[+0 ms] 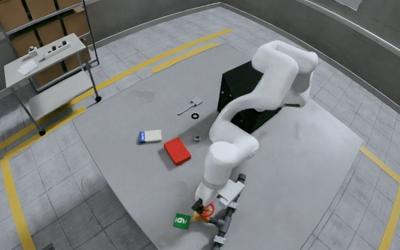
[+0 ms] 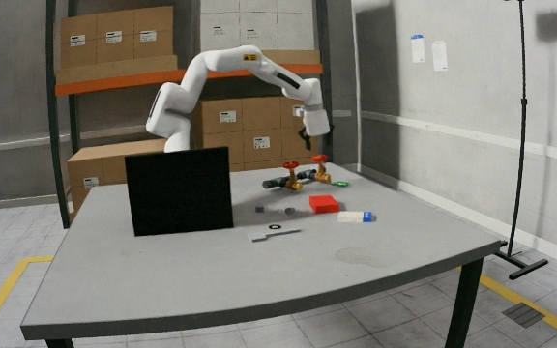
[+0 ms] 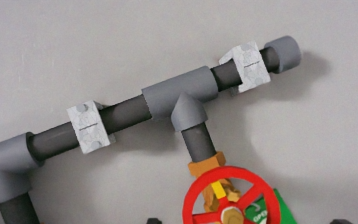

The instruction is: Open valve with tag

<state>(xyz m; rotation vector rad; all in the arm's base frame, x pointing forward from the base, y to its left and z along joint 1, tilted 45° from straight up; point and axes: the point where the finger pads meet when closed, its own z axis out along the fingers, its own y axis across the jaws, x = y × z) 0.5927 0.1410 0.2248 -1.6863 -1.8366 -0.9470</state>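
My hand is 8 cm short of the green tag, 3 cm to the left of it and 17 cm above it. Round my hand: grey nut 23 cm behind, 32 cm to the right, 16 cm below; then white-and-blue box 5 cm behind, 47 cm to the right, 16 cm below; then red block 10 cm behind, 32 cm to the right, 16 cm below.
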